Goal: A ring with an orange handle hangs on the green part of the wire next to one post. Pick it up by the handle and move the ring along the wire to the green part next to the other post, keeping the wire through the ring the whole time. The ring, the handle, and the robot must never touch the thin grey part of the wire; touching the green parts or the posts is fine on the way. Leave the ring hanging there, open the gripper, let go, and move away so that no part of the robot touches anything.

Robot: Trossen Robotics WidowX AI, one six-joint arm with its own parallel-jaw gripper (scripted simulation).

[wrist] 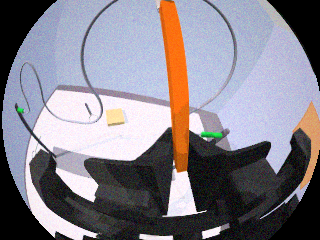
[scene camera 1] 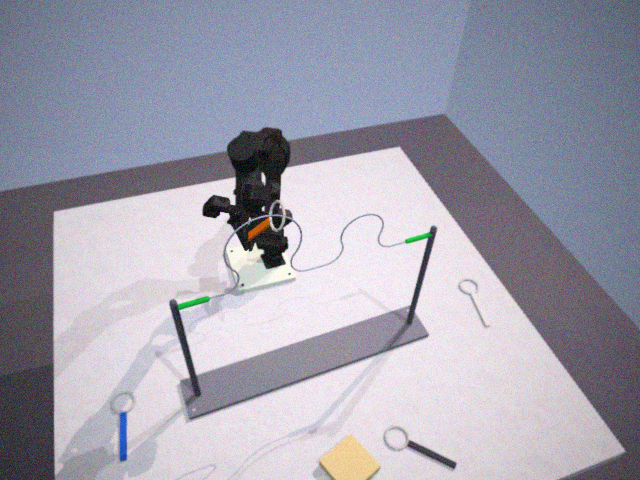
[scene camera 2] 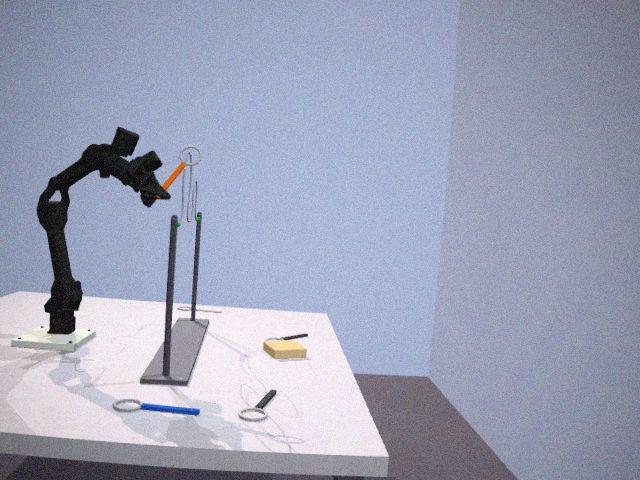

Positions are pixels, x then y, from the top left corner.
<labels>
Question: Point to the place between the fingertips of my gripper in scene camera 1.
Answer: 248,250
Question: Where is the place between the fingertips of my gripper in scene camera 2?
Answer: At 169,197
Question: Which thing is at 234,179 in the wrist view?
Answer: My gripper.
</labels>
